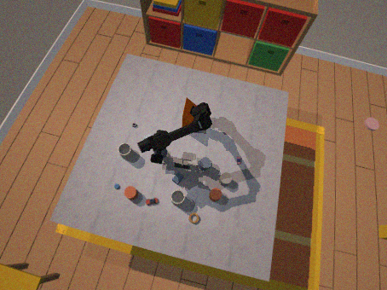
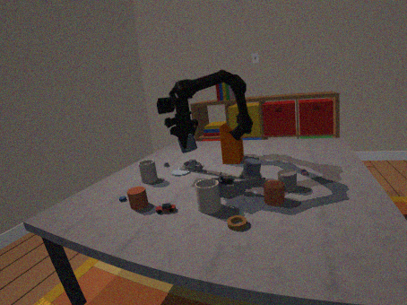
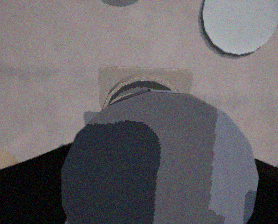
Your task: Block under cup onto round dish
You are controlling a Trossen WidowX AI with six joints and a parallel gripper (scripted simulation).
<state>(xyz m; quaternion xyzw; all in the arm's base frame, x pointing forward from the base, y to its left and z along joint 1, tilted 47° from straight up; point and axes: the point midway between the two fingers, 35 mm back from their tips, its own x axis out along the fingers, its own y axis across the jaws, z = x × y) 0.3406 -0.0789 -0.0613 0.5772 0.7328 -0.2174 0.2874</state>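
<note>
My gripper tip is 1 cm to the right of the grey piece and 8 cm above it. From my gripper tip the other things lie so: red toy car: 26 cm ahead, 4 cm to the left, 16 cm below; then pale round dish: 10 cm behind, 12 cm to the right, 17 cm below; then grey-blue cup: 2 cm to the right, 1 cm above.
</note>
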